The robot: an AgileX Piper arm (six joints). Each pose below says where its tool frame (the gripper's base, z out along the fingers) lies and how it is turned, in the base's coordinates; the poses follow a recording.
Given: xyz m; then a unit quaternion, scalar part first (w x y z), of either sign.
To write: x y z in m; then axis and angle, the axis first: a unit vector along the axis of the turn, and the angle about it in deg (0 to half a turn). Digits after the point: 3 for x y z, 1 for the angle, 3 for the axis.
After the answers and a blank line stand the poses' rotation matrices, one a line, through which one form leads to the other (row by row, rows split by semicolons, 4 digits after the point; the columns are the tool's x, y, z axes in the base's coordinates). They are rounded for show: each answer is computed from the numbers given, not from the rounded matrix.
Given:
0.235, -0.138, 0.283, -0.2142, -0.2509, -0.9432, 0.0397
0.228, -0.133, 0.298, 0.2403, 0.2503, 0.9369, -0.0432
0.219, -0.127, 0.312, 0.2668, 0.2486, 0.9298, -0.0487
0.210, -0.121, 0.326, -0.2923, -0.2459, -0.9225, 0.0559
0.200, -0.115, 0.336, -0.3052, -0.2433, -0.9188, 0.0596
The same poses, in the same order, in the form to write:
0.235, -0.138, 0.283, 0.257, 0.966, -0.041, 155.3
0.228, -0.133, 0.298, 0.258, 0.965, -0.045, 152.2
0.219, -0.127, 0.312, 0.258, 0.965, -0.051, 149.1
0.210, -0.121, 0.326, 0.257, 0.965, -0.058, 146.0
0.200, -0.115, 0.336, 0.255, 0.965, -0.063, 144.5

-0.7823 0.4903 0.3841; 0.4563 0.8710 -0.1824; -0.4240 0.0326 -0.9051
-0.7592 0.4898 0.4286; 0.4482 0.8710 -0.2012; -0.4719 0.0393 -0.8808
-0.7340 0.4883 0.4720; 0.4364 0.8716 -0.2232; -0.5204 0.0421 -0.8529
-0.7082 0.4863 0.5118; 0.4210 0.8728 -0.2469; -0.5668 0.0406 -0.8229
-0.6953 0.4834 0.5318; 0.4107 0.8745 -0.2580; -0.5898 0.0390 -0.8066

